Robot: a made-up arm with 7 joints.
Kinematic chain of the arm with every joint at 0, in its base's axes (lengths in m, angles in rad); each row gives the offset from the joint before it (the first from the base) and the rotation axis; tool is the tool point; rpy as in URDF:
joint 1: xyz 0 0 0.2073 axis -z
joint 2: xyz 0 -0.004 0.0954 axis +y
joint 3: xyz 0 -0.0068 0.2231 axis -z
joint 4: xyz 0 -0.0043 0.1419 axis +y
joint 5: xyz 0 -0.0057 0.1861 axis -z
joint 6: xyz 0 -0.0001 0.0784 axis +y
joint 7: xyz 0 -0.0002 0.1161 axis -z
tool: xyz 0 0 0 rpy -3.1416 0 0
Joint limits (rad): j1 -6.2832..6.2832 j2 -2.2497..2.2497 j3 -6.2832..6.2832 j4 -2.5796..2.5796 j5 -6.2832..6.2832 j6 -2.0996..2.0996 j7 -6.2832..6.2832
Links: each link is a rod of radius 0.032 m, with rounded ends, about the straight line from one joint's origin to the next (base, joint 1, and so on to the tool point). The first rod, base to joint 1, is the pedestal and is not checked.
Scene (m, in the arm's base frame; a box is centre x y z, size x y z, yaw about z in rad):
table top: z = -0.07
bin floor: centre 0.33 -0.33 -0.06 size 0.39 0.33 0.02 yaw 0
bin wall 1: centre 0.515 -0.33 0.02 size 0.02 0.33 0.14 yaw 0
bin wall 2: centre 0.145 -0.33 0.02 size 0.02 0.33 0.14 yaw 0
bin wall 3: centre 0.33 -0.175 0.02 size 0.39 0.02 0.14 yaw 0
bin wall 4: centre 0.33 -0.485 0.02 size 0.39 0.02 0.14 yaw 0
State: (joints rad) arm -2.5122 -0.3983 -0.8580 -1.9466 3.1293 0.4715 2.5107
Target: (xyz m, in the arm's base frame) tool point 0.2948 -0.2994 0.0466
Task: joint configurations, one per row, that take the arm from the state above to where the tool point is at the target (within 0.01 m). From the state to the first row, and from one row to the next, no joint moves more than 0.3 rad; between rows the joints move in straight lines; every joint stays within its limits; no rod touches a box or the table.
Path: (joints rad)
1: -2.3653 -0.6945 -0.6588 -1.8338 3.1474 0.4156 2.5107
2: -2.2183 -0.9908 -0.4595 -1.7211 3.1654 0.3596 2.5107
3: -2.0714 -1.2870 -0.2603 -1.6083 3.1835 0.3037 2.5107

